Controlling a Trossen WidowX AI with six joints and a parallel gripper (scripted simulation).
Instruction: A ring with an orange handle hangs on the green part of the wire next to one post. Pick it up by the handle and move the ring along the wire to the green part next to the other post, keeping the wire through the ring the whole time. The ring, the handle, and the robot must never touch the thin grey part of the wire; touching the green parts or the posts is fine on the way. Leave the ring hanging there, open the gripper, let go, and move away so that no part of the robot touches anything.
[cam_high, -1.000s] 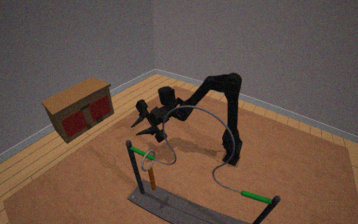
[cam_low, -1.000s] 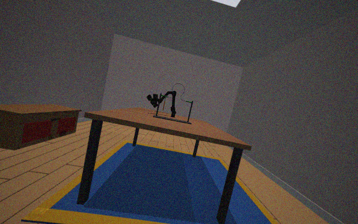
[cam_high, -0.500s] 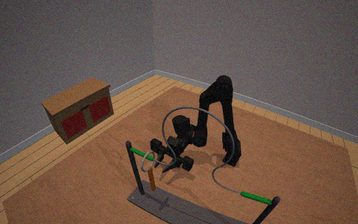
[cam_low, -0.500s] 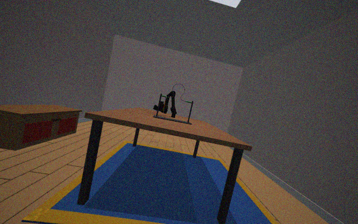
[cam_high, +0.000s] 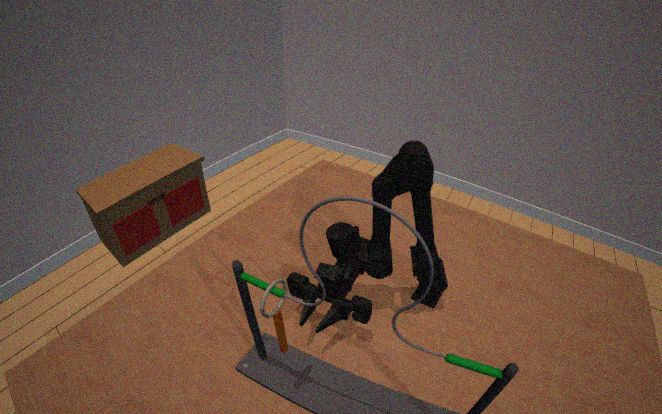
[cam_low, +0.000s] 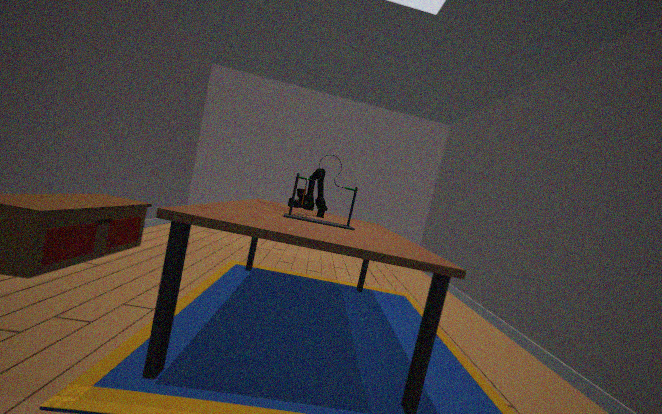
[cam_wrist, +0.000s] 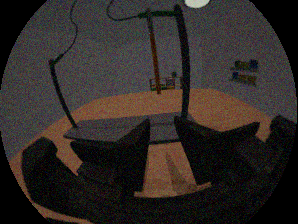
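The ring with orange handle lies 12 cm above my gripper tip and 8 cm ahead of it.
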